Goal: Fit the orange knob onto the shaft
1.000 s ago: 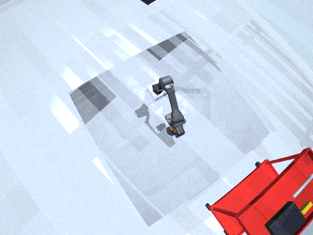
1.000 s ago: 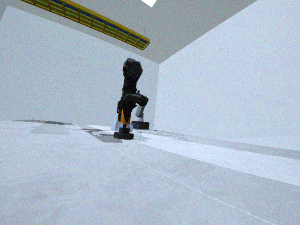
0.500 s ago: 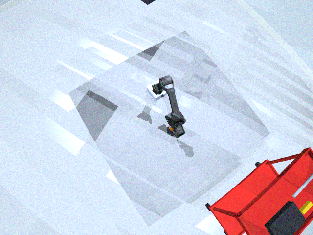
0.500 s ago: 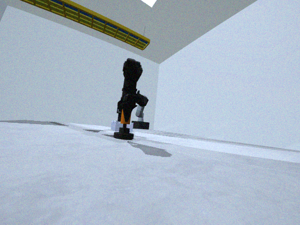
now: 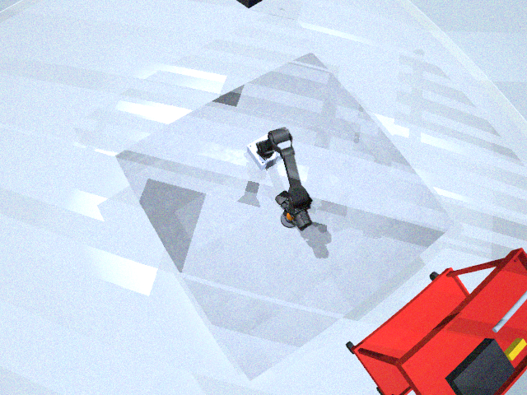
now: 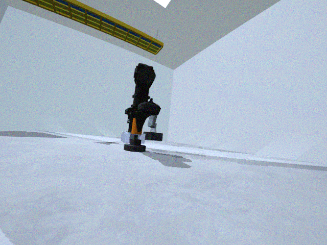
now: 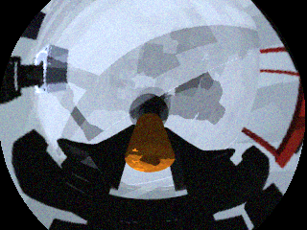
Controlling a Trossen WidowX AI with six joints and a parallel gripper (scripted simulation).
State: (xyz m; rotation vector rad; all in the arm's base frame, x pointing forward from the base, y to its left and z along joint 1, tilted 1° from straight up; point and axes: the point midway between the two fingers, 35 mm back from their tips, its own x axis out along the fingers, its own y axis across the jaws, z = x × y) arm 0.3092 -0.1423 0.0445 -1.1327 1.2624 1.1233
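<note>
Now: gripper tip 20 mm below the orange knob. Round my gripper tip: dark pedestal: 40 mm below.
</note>
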